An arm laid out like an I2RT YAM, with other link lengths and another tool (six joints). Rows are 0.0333 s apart.
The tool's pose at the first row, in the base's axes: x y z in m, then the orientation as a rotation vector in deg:
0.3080, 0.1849, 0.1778, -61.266, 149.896, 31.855
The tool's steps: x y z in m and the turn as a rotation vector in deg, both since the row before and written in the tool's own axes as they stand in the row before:
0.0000, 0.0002, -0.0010, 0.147, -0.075, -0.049
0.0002, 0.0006, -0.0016, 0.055, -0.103, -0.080
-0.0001, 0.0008, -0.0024, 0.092, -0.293, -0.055
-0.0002, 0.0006, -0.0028, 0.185, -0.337, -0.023
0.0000, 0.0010, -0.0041, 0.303, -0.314, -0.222
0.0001, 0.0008, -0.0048, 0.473, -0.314, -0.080
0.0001, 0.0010, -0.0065, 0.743, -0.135, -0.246
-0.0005, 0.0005, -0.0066, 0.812, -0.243, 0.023
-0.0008, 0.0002, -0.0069, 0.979, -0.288, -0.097
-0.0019, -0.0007, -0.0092, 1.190, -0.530, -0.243
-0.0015, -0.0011, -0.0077, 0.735, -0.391, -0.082
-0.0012, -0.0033, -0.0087, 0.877, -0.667, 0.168
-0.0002, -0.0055, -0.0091, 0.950, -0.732, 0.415
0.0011, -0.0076, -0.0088, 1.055, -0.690, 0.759
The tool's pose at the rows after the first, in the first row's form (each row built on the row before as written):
0.3078, 0.1846, 0.1787, -61.242, 149.799, 31.673
0.3071, 0.1842, 0.1802, -61.269, 149.657, 31.621
0.3064, 0.1837, 0.1826, -61.149, 149.369, 31.599
0.3058, 0.1830, 0.1853, -60.937, 149.065, 31.475
0.3046, 0.1818, 0.1892, -60.948, 148.647, 31.136
0.3034, 0.1801, 0.1936, -60.728, 148.324, 30.602
0.3018, 0.1778, 0.1996, -60.722, 148.042, 29.596
0.3009, 0.1756, 0.2058, -60.302, 147.838, 28.608
0.3003, 0.1733, 0.2123, -59.951, 147.507, 27.389
0.3006, 0.1701, 0.2212, -59.587, 146.857, 25.958
0.3010, 0.1671, 0.2285, -59.246, 146.438, 25.123
0.3024, 0.1620, 0.2363, -58.416, 145.922, 24.284
0.3044, 0.1546, 0.2437, -57.230, 145.489, 23.448
0.3068, 0.1451, 0.2500, -55.606, 145.280, 22.560

